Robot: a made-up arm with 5 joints.
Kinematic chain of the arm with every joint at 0, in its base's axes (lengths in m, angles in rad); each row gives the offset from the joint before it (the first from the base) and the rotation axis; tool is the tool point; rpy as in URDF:
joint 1: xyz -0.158 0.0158 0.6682 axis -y
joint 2: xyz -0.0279 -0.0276 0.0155 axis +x
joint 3: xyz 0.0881 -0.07 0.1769 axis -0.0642 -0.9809 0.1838
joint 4: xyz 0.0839 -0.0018 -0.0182 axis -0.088 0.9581 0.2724
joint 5: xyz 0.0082 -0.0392 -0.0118 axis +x
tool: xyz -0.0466 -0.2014 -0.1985 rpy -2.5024 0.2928 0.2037
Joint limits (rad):
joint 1: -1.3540..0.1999
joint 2: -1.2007..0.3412
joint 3: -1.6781..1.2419
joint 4: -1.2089..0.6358
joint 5: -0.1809..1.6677
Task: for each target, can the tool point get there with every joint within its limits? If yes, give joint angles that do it. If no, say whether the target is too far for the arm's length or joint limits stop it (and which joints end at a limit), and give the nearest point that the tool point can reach.
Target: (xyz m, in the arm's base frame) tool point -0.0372 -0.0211 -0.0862
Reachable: no: too far | nearest point -0.0181 -0.1011 0.2701 | short by 0.366 m
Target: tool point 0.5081 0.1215 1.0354
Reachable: no: too far | nearest point 0.3348 0.0859 0.9399 | short by 0.201 m
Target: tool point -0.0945 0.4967 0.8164
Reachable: no: joint limits stop it (at a limit: joint 1, joint 3, joint 4, joint 5) | nearest point 0.0269 0.3852 0.8148 | short by 0.165 m
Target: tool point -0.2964 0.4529 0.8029
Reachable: no: joint limits stop it (at a limit: joint 2, joint 3, joint 4) | nearest point -0.2789 0.2784 0.7859 | short by 0.176 m
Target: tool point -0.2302 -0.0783 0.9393
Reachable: yes | joints -0.8356 -0.3924 -1.4112 -0.0184 0.5895
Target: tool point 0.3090 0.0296 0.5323
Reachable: yes | joints -0.8385 -1.0573 0.7386 -0.8749 0.3542
